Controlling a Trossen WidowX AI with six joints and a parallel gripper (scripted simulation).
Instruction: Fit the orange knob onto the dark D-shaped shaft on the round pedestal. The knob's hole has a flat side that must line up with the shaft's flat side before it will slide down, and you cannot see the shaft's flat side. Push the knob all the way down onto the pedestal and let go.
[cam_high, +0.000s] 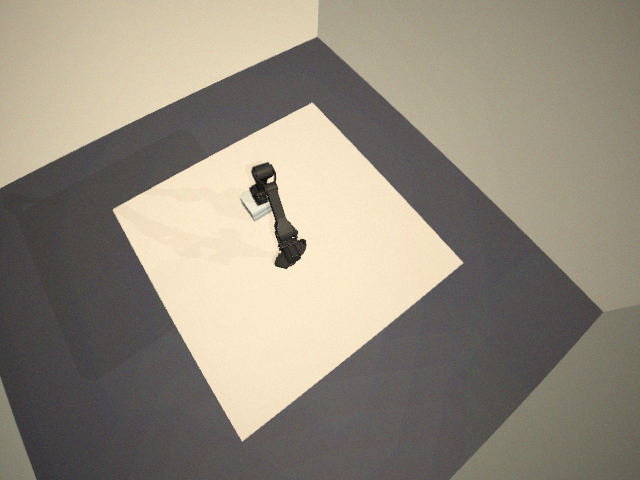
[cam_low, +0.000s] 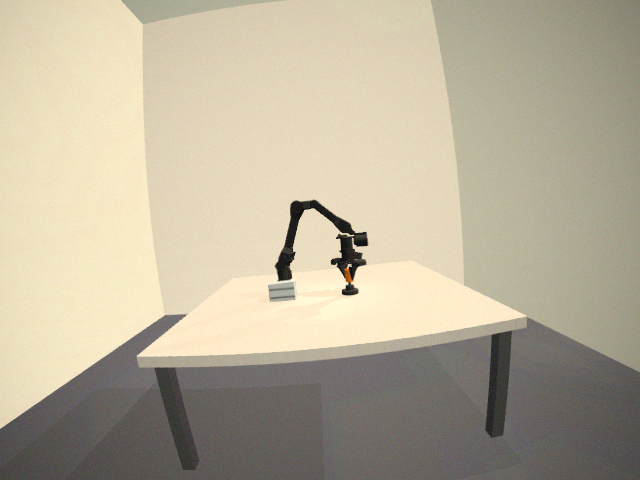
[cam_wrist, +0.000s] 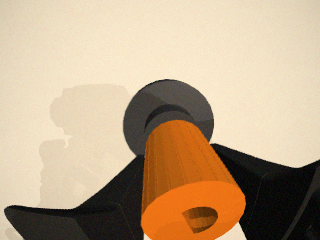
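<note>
My gripper tip is 20 mm below the orange knob. Round my gripper tip: round pedestal (40 mm below).
</note>
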